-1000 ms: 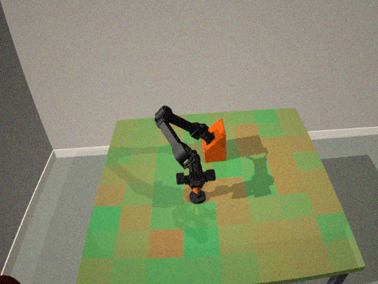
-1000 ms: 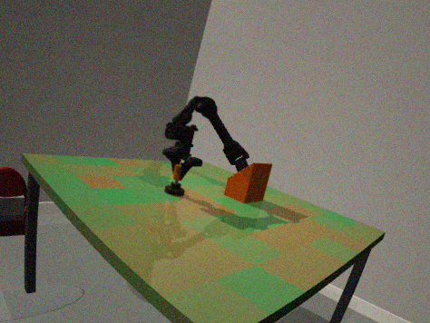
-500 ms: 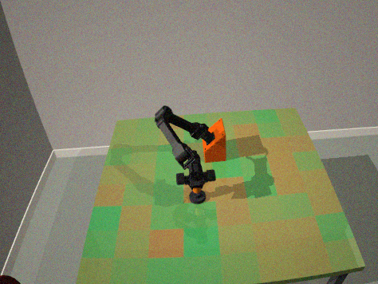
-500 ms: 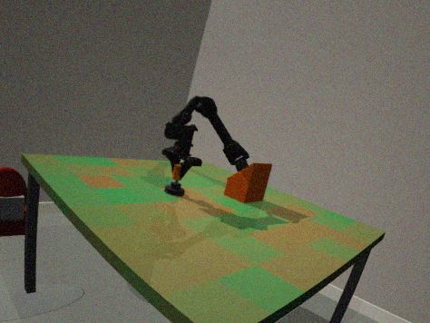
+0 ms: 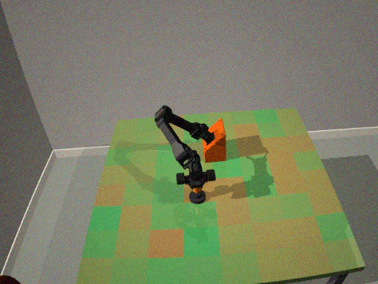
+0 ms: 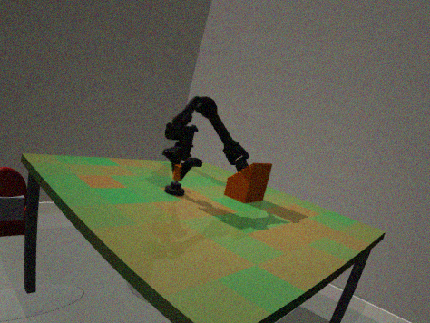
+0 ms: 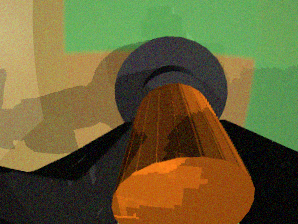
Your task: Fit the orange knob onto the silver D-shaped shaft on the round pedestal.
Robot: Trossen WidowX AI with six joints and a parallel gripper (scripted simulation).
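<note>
The round pedestal is 4 cm below my gripper tip. Also, from my gripper tip: orange knob (3 cm above).
</note>
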